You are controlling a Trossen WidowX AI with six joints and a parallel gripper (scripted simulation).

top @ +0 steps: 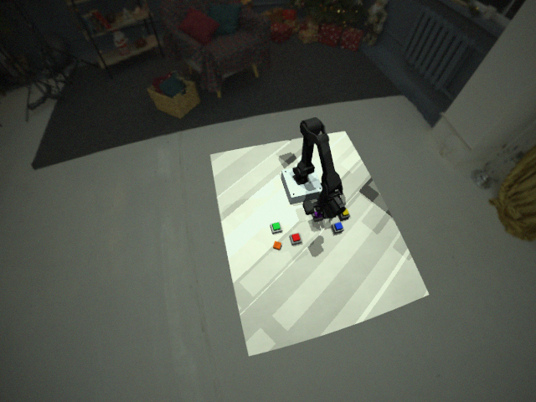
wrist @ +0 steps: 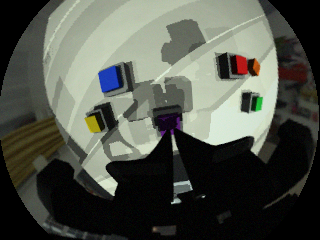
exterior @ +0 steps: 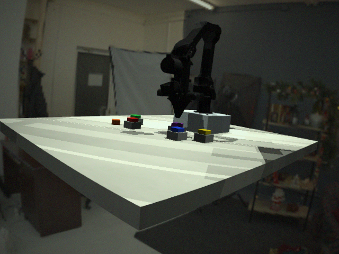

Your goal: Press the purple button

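Right now the purple button is 3 cm below my gripper tip. Round my gripper tip: red button (6 cm ahead, 16 cm to the right, 3 cm below); then blue button (10 cm ahead, 6 cm to the left, 3 cm below); then yellow button (5 cm ahead, 14 cm to the left, 3 cm below).
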